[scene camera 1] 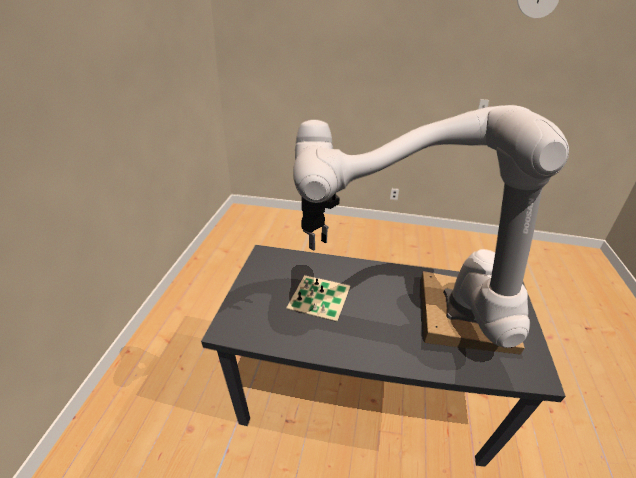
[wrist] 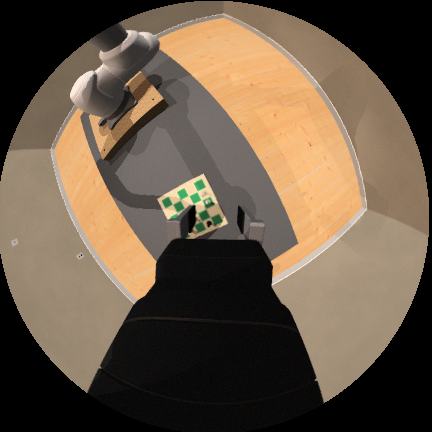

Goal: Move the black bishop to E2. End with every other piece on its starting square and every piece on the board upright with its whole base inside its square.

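Frame: origin at the arm's base, x ahead, y left, z up, level; metres.
Where they show: gripper, fingertip midpoint: [scene camera 1: 318, 245] [wrist: 216, 213]; arm's base, origin of the base link: [scene camera 1: 465, 307] [wrist: 118, 106].
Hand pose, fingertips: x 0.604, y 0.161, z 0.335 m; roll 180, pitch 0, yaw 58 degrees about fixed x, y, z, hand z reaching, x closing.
Each offset is from my fingertips to the top centre of the thing. "pt": to the spot under its first point. Level surfaces: height alone.
The chessboard @(0.015 m ahead, 0.135 m right, 0.372 m down) [scene camera 1: 291, 306] [wrist: 172, 194] has green and cream squares and lies on the dark table. In the scene view three dark pieces show: one at the back edge @(pt 0.046 m ahead, 0.209 m right, 0.357 m down) [scene camera 1: 316, 281], one a little nearer @(0.013 m ahead, 0.171 m right, 0.341 m down) [scene camera 1: 321, 288] and one at the left [scene camera 1: 299, 296]. They are too small to tell which is the black bishop. Several pale pieces also stand on the board. In the wrist view a dark piece @(0.095 m ahead, 0.101 m right, 0.329 m down) [wrist: 209, 224] shows near the board's lower right edge. My gripper [scene camera 1: 318, 244] [wrist: 216, 213] is open and empty, high above the board. Its left finger hides part of the board in the wrist view.
The dark grey table @(0.378 m down) [scene camera 1: 375, 349] [wrist: 230, 160] carries a wooden base block [scene camera 1: 434, 308] [wrist: 142, 107] at the right in the scene view, with the arm's base on it. The arm reaches over the table from there. Arm shadows fall across the table and board.
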